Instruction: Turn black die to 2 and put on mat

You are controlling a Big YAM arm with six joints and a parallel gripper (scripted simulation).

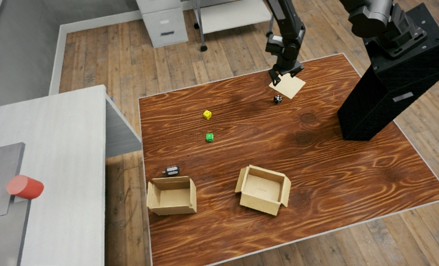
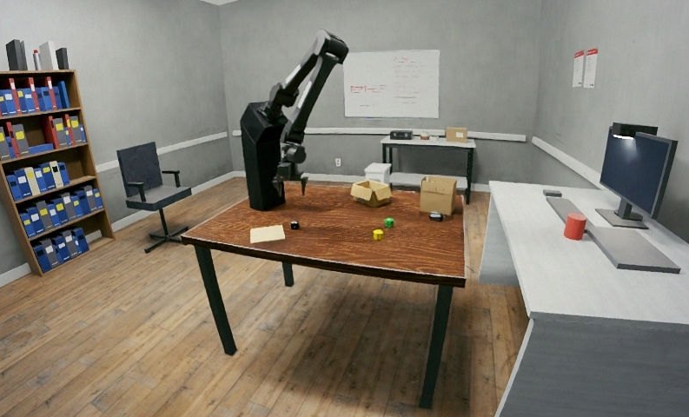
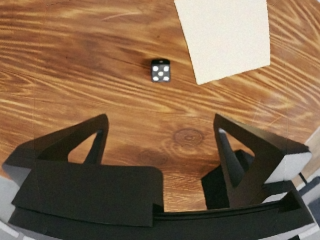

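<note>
The black die is 14 cm below my hand. Also, from my hand: yellow die 37 cm ahead, 3 cm to the right, 14 cm below; mat 9 cm behind, 8 cm to the right, 15 cm below; green die 39 cm ahead, 10 cm to the left, 14 cm below.
</note>
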